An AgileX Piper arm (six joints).
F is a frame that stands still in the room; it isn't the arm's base.
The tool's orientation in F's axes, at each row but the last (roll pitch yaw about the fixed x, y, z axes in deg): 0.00 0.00 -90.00; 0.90 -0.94 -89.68; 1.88 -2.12 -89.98; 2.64 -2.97 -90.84; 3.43 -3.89 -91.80; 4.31 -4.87 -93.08
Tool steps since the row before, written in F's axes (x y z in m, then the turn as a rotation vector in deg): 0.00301 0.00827 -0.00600 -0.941 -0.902 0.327; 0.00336 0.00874 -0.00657 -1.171 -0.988 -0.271; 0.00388 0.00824 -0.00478 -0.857 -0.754 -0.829; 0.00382 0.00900 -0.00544 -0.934 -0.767 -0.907; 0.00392 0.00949 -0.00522 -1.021 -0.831 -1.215; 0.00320 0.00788 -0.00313 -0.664 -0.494 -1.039
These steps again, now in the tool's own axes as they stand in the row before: -0.00827 0.00301 -0.00600 0.902 -0.941 0.327; -0.00883 0.00331 -0.00648 0.977 -1.181 -0.269; -0.00841 0.00373 -0.00460 0.723 -0.885 -0.828; -0.00932 0.00346 -0.00513 0.733 -0.965 -0.903; -0.00994 0.00334 -0.00476 0.778 -1.069 -1.209; -0.00828 0.00258 -0.00264 0.439 -0.716 -1.029
